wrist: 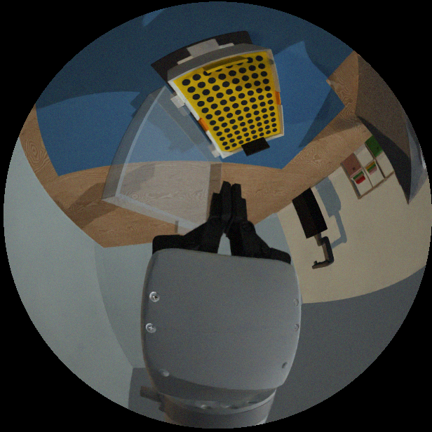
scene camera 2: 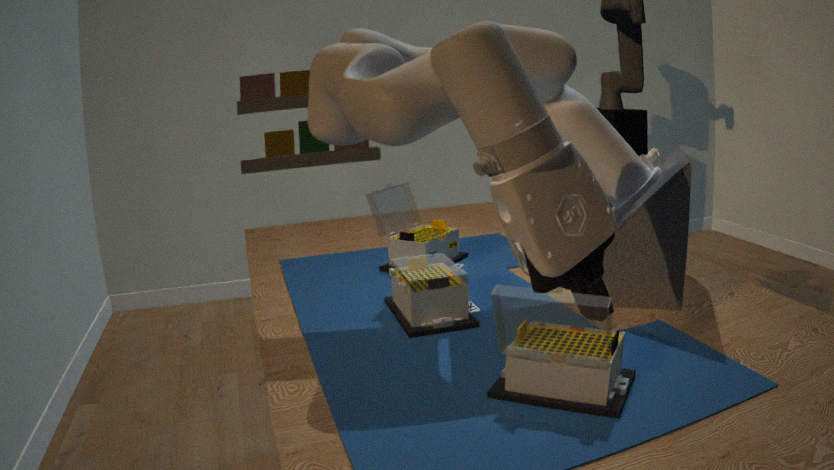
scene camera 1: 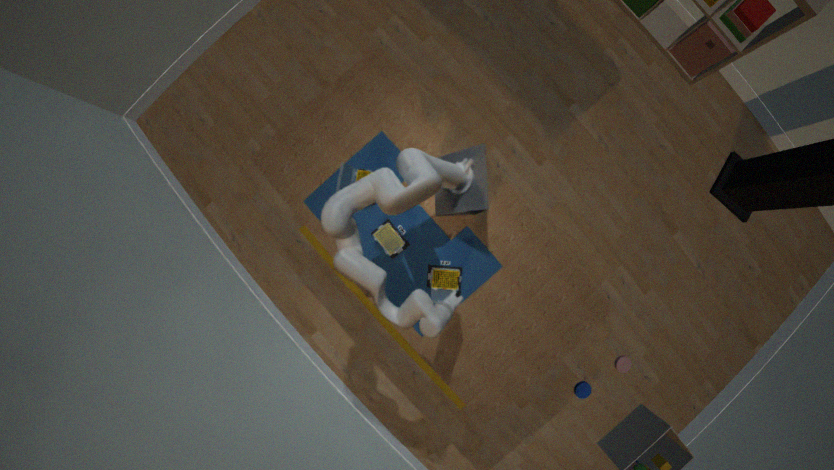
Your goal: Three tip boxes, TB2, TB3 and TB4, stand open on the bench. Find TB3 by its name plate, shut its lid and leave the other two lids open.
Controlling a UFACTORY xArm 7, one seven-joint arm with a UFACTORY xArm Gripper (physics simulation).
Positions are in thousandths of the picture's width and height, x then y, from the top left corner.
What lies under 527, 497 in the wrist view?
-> My gripper.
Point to a tip box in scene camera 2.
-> At 708, 833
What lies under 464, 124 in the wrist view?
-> A tip box.
